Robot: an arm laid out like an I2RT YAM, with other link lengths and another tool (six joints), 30 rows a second.
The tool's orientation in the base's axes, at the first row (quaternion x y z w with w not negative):
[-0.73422, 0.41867, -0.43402, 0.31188]
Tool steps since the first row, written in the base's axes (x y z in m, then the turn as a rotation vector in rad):
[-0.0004, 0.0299, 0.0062, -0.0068, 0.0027, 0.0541]
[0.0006, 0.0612, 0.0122, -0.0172, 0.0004, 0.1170]
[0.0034, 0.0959, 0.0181, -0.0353, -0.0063, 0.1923]
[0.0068, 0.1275, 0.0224, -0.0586, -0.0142, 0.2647]
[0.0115, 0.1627, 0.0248, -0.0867, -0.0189, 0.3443]
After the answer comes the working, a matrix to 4 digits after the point.
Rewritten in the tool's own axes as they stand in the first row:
[-0.0243, -0.0186, -0.0002, 0.0161, -0.0433, -0.0290]
[-0.0494, -0.0381, 0.0011, 0.0390, -0.0904, -0.0656]
[-0.0772, -0.0597, 0.0044, 0.0683, -0.1429, -0.1148]
[-0.1026, -0.0787, 0.0086, 0.0962, -0.1908, -0.1675]
[-0.1316, -0.0983, 0.0151, 0.1226, -0.2444, -0.2273]

The tool's axes in the first row as the columns of a matrix, in the base's axes (rounded; the answer above uses it unrounded):
[0.2727, -0.3441, 0.8985]
[-0.8855, -0.4549, 0.0946]
[0.3762, -0.8214, -0.4287]

